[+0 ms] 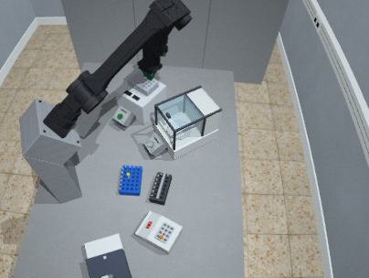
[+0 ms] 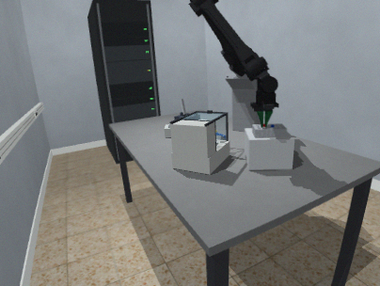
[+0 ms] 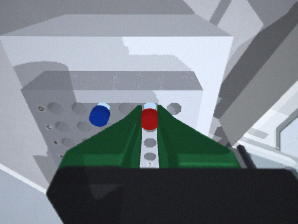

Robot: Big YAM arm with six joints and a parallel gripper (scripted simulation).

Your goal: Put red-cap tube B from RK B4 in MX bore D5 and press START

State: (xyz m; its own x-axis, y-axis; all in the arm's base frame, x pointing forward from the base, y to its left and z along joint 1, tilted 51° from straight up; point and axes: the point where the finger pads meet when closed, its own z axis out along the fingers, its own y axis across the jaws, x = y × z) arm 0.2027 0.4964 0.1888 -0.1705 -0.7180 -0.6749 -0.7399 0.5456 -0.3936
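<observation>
My hand is 3 cm past the blue-capped tube, 2 cm above it and 1 cm to the right of it. Also, from my hand: green start key 19 cm to the right, 11 cm below, 7 cm behind; then grey bore block 3 cm below, 3 cm behind, 2 cm to the right; then yellow-capped tube 44 cm to the right, 15 cm below, 11 cm ahead.
</observation>
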